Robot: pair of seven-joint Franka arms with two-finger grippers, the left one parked.
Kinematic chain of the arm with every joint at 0, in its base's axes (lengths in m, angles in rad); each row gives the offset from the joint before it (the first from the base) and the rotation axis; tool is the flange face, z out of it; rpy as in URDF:
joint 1: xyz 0 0 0.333 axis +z
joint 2: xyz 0 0 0 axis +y
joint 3: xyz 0 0 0.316 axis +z
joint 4: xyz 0.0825 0 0 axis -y
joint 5: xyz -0.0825 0 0.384 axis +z
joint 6: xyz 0 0 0 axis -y
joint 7: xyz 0.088 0 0 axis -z
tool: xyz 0 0 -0.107 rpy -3.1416 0 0
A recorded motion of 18 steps. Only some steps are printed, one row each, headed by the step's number.
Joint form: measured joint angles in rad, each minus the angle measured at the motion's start. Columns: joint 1, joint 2, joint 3, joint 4, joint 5, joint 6, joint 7.
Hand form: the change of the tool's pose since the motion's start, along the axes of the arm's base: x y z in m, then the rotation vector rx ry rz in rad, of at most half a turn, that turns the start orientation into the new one. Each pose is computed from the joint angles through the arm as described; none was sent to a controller.
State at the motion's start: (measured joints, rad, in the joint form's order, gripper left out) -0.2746 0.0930 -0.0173 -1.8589 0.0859 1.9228 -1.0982
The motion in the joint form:
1: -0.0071 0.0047 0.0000 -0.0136 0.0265 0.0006 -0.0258
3: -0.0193 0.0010 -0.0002 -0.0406 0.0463 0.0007 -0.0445
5: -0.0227 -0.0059 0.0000 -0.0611 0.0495 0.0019 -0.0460
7: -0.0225 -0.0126 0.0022 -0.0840 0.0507 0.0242 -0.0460
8: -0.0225 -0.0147 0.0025 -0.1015 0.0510 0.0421 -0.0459
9: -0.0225 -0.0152 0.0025 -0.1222 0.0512 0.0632 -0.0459
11: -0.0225 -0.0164 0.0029 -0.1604 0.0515 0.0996 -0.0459
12: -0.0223 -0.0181 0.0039 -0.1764 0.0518 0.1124 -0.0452
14: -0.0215 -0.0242 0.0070 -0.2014 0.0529 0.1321 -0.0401
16: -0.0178 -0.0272 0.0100 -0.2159 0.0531 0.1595 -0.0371
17: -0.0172 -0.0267 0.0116 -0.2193 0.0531 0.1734 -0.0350
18: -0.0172 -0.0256 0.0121 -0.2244 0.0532 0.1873 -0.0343
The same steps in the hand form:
1: -0.0023 -0.0017 -0.0089 0.0287 0.0073 0.0084
3: -0.0091 -0.0057 -0.0192 0.0534 0.0215 0.0065
5: -0.0140 -0.0058 -0.0246 0.0602 0.0321 0.0031
7: -0.0164 -0.0040 -0.0296 0.0585 0.0264 0.0023
8: -0.0182 -0.0035 -0.0351 0.0571 0.0244 0.0003
9: -0.0204 -0.0032 -0.0426 0.0558 0.0240 -0.0024
11: -0.0249 -0.0021 -0.0565 0.0541 0.0254 -0.0066
12: -0.0272 -0.0009 -0.0618 0.0541 0.0272 -0.0078
14: -0.0307 0.0021 -0.0681 0.0536 0.0272 -0.0118
16: -0.0304 0.0054 -0.0708 0.0474 0.0132 -0.0111
17: -0.0295 0.0061 -0.0715 0.0437 0.0042 -0.0124
18: -0.0292 0.0061 -0.0732 0.0406 -0.0027 -0.0142

